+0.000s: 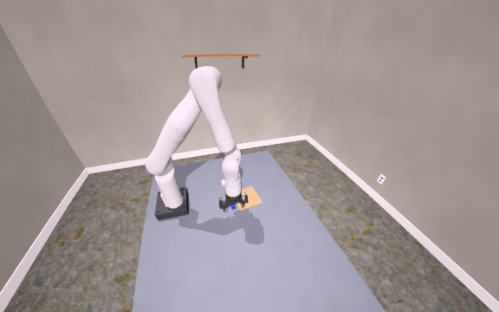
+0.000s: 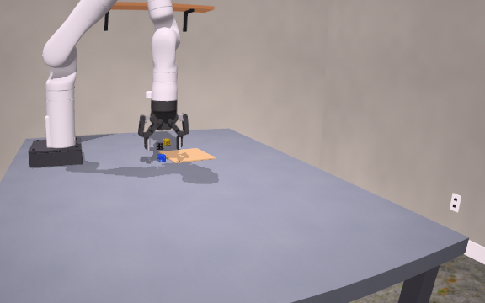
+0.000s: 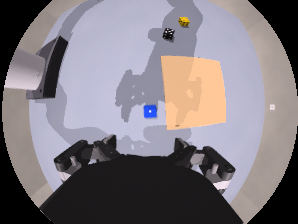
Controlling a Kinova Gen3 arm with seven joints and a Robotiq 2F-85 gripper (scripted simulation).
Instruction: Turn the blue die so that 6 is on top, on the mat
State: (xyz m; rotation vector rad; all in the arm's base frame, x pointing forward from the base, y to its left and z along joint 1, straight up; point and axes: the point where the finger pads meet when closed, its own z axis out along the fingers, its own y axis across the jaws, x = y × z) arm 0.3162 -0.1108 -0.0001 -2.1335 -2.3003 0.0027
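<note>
Right now the blue die is 5 cm to the left of my hand and 4 cm below it. Also, from my hand: black die: 21 cm to the left, 4 cm below, 2 cm ahead; then mat: 10 cm to the left, 9 cm ahead, 5 cm below; then yellow die: 27 cm to the left, 6 cm ahead, 4 cm below.
</note>
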